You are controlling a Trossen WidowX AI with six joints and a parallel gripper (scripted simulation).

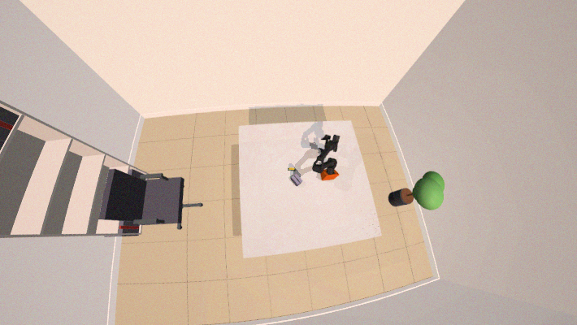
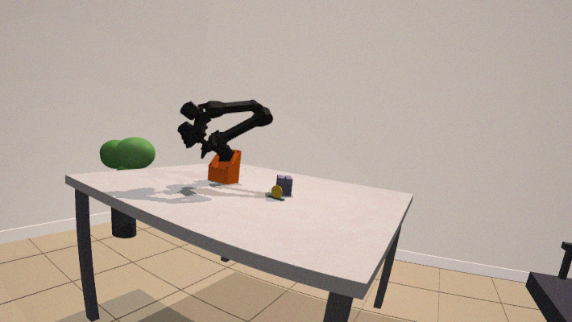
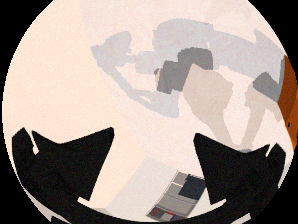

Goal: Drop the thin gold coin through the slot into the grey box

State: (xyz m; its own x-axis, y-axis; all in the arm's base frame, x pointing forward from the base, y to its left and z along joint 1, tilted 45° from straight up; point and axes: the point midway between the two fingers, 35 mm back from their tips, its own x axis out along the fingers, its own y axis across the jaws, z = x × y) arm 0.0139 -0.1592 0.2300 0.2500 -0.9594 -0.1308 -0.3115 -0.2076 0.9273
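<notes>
Right now the coin is 310 mm ahead of my gripper tip, 150 mm to the left of it and 120 mm below it.
</notes>
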